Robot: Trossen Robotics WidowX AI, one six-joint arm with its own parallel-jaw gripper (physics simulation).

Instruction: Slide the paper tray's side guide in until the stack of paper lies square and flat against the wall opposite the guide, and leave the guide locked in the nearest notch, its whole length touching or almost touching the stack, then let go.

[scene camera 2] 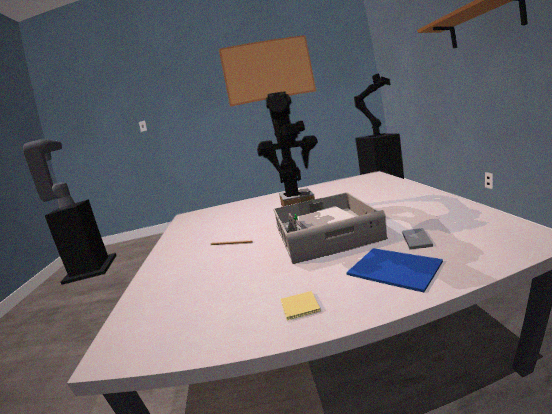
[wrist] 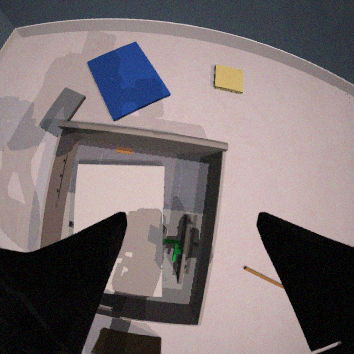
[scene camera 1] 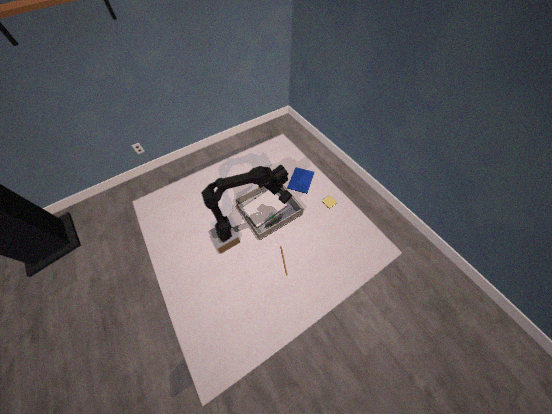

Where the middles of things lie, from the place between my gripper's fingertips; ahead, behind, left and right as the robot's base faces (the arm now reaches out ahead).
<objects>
Right now the white paper stack (scene camera 1: 259, 211) is 50 mm behind my hand, 110 mm to the left of it and 220 mm below it. Also, from my hand: blue book (scene camera 2: 414, 272): 310 mm ahead, 130 mm to the left, 240 mm below; small grey block (wrist: 68, 101): 220 mm ahead, 280 mm to the left, 240 mm below; yellow pad (scene camera 2: 300, 305): 320 mm ahead, 140 mm to the right, 240 mm below.
</objects>
